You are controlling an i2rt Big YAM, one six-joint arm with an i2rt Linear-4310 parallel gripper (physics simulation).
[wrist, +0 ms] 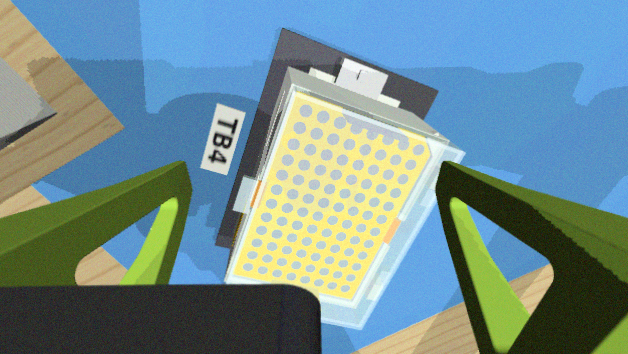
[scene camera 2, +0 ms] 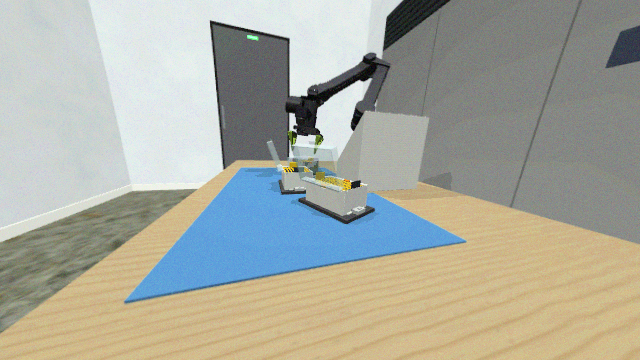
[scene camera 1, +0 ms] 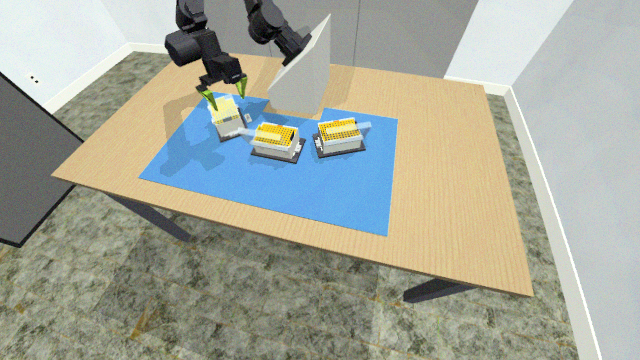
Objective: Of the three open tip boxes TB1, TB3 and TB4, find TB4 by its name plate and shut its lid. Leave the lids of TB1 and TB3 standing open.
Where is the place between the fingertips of my gripper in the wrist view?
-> At 313,175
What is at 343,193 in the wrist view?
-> A clear lid.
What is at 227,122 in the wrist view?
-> A name plate.
